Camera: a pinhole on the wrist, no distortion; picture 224 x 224 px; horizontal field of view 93.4 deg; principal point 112.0 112.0 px. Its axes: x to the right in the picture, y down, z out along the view. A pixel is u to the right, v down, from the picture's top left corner.
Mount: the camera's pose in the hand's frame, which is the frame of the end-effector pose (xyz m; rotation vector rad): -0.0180 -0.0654 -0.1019 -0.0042 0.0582 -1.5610
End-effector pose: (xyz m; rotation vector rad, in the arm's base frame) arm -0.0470 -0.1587 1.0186 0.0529 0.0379 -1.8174
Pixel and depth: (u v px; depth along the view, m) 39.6 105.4 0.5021
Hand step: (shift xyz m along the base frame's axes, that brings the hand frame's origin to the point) 0.2547 -0.0550 0.4144
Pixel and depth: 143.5 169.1 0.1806
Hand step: -0.1432 -0.0580 0.0674
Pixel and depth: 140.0 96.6 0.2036
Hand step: -0.1149 0.0634 0.1025
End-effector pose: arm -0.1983 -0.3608 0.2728 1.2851 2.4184 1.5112
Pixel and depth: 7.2 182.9 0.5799
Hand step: 0.2491 0.7037 0.2656
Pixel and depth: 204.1 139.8 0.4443
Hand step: -0.2411 0.2258 -0.4776
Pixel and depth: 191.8 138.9 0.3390
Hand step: -0.1732 0.1553 -0.3372
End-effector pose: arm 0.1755 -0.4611 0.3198 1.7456 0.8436 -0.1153
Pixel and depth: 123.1 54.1 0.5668
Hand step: -0.1546 -0.5440 -0.1423
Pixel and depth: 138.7 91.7 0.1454
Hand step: -0.0782 -0.0453 -0.0826
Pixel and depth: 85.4 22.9 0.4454
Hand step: -0.1418 -0.4982 0.0727
